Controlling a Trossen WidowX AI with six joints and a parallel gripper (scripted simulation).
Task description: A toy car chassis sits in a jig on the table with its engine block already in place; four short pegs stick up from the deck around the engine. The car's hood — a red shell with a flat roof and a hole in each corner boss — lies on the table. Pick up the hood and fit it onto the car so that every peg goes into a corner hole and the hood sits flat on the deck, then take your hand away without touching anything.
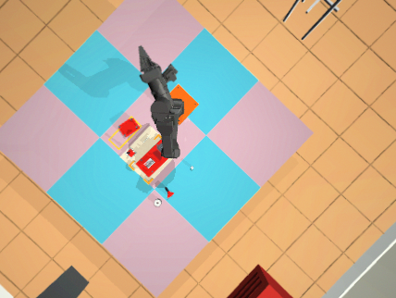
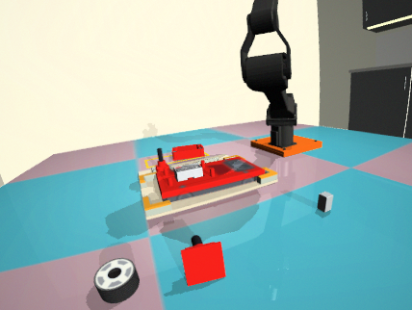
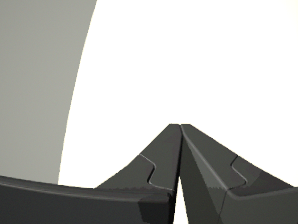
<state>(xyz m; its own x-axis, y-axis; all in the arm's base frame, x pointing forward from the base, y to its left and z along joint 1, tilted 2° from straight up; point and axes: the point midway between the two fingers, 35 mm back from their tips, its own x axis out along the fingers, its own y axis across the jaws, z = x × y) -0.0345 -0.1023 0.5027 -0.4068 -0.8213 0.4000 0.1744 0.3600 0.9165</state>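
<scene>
The red hood lies 290 mm ahead of my gripper tip, 30 mm to the right of it and 530 mm below it. Also, from my gripper tip: grey engine block 360 mm ahead, 200 mm to the left, 510 mm below; black-and-white wheel 500 mm ahead, 380 mm to the left, 530 mm below.
</scene>
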